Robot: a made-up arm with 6 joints. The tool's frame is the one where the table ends. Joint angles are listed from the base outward.
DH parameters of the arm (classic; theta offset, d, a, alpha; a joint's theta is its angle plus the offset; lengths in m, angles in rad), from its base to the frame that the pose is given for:
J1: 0 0.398 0 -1.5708
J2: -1.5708 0 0.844 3.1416
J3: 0 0 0 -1.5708
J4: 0 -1.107 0 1.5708
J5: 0 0.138 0 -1.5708
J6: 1.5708 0 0 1.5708
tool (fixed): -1.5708 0 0 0
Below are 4 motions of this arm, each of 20 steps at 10 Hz.
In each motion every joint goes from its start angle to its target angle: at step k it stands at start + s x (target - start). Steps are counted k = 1, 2, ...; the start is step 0. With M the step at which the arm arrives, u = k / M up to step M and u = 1 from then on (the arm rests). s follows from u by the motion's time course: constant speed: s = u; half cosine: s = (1 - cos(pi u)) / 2; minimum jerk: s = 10 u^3 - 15 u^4 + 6 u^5.
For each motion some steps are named. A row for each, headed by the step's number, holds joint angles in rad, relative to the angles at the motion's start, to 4 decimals.
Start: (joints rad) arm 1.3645 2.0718 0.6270 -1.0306 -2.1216 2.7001
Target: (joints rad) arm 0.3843 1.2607 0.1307 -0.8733 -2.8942 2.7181
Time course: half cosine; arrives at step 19
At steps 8, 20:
8: -0.3698 -0.3060 -0.1872 0.0593 -0.2915 0.0068
20: -0.9802 -0.8111 -0.4963 0.1573 -0.7726 0.0180

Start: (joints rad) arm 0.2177 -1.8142 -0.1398 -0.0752 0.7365 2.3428
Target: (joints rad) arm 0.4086 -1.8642 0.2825 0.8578 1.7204 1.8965
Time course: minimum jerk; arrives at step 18
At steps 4, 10, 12, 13, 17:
4: 0.0146 -0.0038 0.0323 0.0713 0.0752 -0.0341
10: 0.1152 -0.0302 0.2548 0.5629 0.5936 -0.2693
12: 0.1508 -0.0395 0.3337 0.7372 0.7774 -0.3526
13: 0.1651 -0.0433 0.3653 0.8071 0.8511 -0.3861
17: 0.1906 -0.0499 0.4216 0.9315 0.9824 -0.4456

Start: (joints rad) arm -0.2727 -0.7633 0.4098 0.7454 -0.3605 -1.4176
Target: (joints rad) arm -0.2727 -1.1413 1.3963 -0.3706 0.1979 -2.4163
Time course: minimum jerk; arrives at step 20
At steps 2, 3, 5, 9, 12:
2: 0.0000 -0.0032 0.0084 -0.0096 0.0048 -0.0085
3: 0.0000 -0.0101 0.0263 -0.0297 0.0149 -0.0266
5: 0.0000 -0.0391 0.1021 -0.1155 0.0578 -0.1034
9: 0.0000 -0.1538 0.4014 -0.4541 0.2272 -0.4063
12: 0.0000 -0.2580 0.6733 -0.7617 0.3811 -0.6817

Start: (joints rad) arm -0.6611 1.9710 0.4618 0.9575 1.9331 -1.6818
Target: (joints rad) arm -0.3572 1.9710 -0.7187 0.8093 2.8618 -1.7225
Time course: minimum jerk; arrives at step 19
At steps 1, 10, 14, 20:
1: 0.0004 0.0000 -0.0016 -0.0002 0.0012 -0.0001
10: 0.1669 0.0000 -0.6484 -0.0814 0.5101 -0.0224
14: 0.2681 0.0000 -1.0413 -0.1307 0.8192 -0.0359
20: 0.3039 0.0000 -1.1805 -0.1482 0.9287 -0.0407

